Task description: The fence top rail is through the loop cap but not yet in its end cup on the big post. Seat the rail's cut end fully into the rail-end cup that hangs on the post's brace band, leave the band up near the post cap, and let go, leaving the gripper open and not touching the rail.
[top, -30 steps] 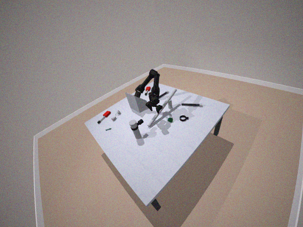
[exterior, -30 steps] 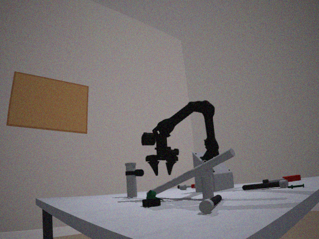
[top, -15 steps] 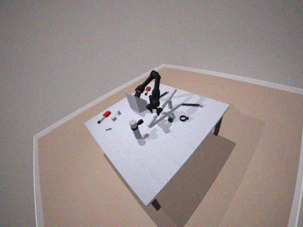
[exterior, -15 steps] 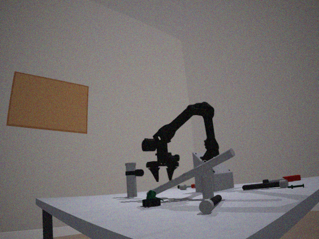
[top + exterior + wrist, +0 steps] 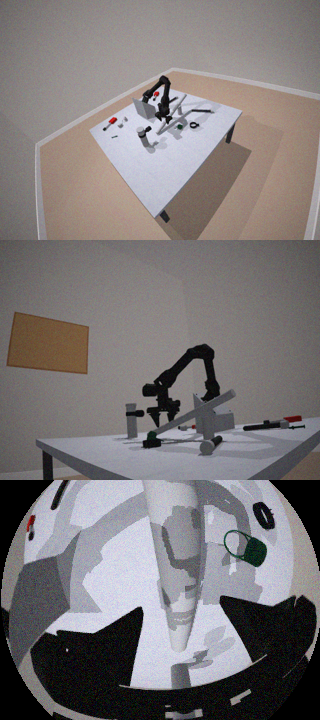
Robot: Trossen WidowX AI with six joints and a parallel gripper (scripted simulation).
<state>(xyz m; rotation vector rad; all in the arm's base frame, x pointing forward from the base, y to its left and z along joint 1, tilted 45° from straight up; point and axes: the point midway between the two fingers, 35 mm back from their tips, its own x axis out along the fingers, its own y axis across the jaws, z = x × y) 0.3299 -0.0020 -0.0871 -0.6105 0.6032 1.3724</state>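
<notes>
The green fitting lies 120 mm ahead of my gripper tip, 60 mm to the left of it and 50 mm below it. The rest, counted from my gripper tip: line post (260 mm to the left, 40 mm above, 10 mm ahead).
</notes>
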